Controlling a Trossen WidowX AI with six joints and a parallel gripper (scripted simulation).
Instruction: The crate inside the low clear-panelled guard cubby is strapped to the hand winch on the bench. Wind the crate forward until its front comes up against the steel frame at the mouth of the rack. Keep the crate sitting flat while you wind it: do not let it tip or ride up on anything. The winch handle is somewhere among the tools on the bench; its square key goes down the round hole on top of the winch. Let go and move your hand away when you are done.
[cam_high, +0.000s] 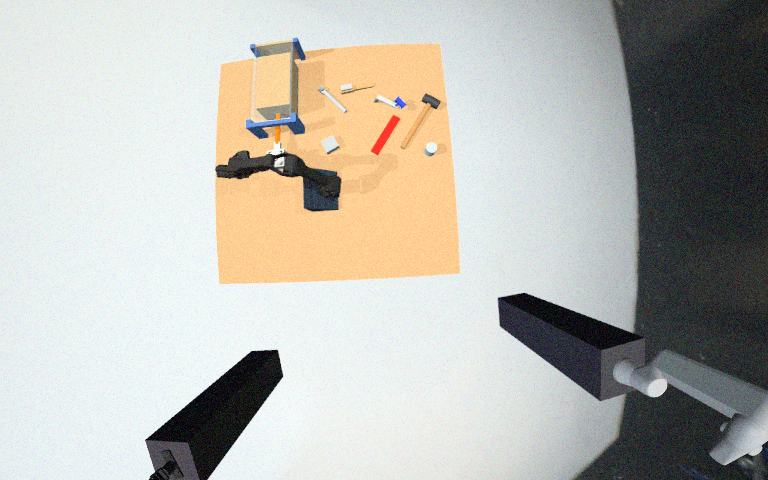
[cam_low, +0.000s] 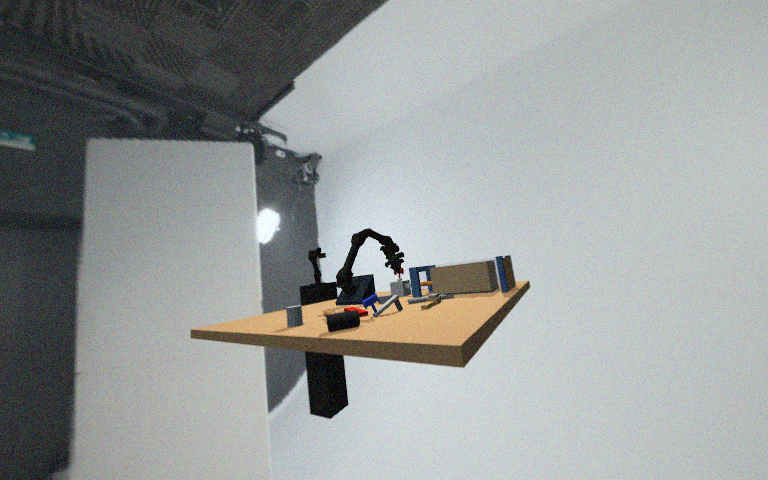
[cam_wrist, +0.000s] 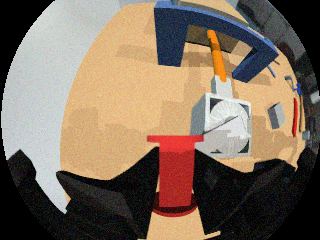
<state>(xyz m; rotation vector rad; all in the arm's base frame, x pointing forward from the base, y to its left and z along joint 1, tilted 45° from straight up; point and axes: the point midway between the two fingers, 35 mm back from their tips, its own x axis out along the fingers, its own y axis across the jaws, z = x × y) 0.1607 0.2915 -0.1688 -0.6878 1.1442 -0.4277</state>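
The winch handle is 30 mm to the right of my gripper tip and 30 mm below it. Round my gripper tip: winch: 100 mm to the right, 100 mm below, 10 mm ahead; red knob: 20 mm behind; blue steel frame: 190 mm ahead, 100 mm to the right, 30 mm below.
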